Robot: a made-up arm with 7 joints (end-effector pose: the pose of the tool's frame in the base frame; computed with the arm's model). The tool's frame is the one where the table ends. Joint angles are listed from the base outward.
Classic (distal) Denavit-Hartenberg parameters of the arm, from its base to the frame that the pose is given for. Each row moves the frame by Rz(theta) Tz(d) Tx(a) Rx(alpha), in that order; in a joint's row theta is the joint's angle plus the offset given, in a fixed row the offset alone. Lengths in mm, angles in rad.
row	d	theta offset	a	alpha
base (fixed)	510	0	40	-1.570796
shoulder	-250	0	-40	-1.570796
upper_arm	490	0	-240	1.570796
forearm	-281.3	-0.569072	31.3	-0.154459
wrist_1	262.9	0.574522	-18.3	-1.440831
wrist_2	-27.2	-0.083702	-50	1.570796
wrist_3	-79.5	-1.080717	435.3	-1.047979
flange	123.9	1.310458	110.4	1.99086
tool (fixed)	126.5	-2.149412	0	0
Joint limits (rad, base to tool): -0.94..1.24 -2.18..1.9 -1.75..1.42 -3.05..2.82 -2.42..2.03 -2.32..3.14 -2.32..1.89
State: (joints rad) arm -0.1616 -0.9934 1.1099 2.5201 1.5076 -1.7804 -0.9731
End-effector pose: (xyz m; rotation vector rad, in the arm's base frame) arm -0.4402 -0.2649 -0.4867 -0.4994 -0.9025 0.3785
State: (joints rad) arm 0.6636 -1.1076 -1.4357 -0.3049 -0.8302 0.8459 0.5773
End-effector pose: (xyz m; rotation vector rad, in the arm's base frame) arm -0.2872 -0.4088 0.7190 0.1461 0.3908 -2.0534
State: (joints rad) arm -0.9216 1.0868 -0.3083 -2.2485 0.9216 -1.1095 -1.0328
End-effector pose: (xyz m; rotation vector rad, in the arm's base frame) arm 0.8941 0.0544 -0.1754 -0.8263 0.2268 -1.9054
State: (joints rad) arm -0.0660 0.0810 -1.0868 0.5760 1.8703 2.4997 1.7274
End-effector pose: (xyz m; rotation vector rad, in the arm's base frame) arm -0.0830 -0.0675 -0.2860 2.0091 -1.8004 -1.4244
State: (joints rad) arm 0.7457 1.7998 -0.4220 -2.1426 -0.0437 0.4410 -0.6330
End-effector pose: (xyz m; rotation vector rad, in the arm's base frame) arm -0.2015 0.4629 0.0097 0.6485 -2.7962 -0.6894
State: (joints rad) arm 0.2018 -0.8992 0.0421 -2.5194 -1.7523 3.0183 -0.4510
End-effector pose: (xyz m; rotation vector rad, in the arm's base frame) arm 0.1820 -0.3502 0.4943 0.0105 1.5949 2.0614
